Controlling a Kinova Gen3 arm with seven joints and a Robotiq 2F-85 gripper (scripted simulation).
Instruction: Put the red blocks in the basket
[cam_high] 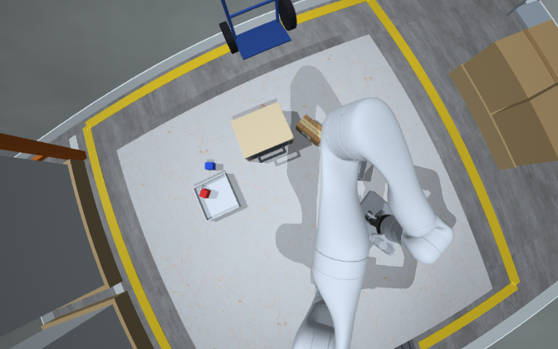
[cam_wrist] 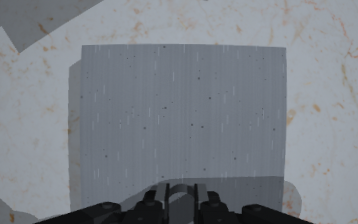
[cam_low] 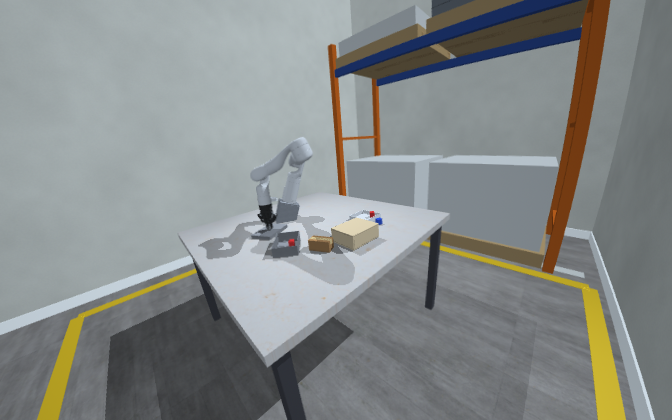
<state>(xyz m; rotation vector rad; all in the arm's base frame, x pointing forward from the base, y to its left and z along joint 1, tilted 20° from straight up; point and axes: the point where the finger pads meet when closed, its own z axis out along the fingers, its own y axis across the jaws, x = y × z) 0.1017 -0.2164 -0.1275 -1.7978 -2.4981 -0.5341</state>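
The lid lies 3 cm below my hand. The rest, counted from my hand: light wooden cabinet (50 cm ahead, 17 cm to the left, 1 cm below); cardboard box (41 cm ahead, 1 cm to the left, 1 cm below); drawer (48 cm ahead, 17 cm to the left, 1 cm below).
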